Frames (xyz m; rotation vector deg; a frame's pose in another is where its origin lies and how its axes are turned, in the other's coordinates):
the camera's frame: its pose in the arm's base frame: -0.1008 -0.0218 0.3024 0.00 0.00 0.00
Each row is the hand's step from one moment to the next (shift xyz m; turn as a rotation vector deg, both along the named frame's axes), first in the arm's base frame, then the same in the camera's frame.
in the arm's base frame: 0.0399 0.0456 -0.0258 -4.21 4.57 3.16
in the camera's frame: 0.0399 0.0456 -0.0258 -4.21 4.57 3.16
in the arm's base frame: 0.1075 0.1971 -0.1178 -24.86 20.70 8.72
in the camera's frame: 0.1075 0.1971 -0.1178 -24.86 20.70 8.72
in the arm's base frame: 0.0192 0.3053 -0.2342 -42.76 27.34 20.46
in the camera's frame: 0.0192 0.3053 -0.2342 -42.76 27.34 20.46
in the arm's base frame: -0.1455 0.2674 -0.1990 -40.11 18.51 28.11
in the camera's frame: -0.1455 0.2674 -0.1990 -40.11 18.51 28.11
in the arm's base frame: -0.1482 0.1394 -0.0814 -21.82 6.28 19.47
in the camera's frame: -0.1482 0.1394 -0.0814 -21.82 6.28 19.47
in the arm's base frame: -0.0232 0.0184 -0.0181 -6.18 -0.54 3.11
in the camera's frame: -0.0232 0.0184 -0.0181 -6.18 -0.54 3.11
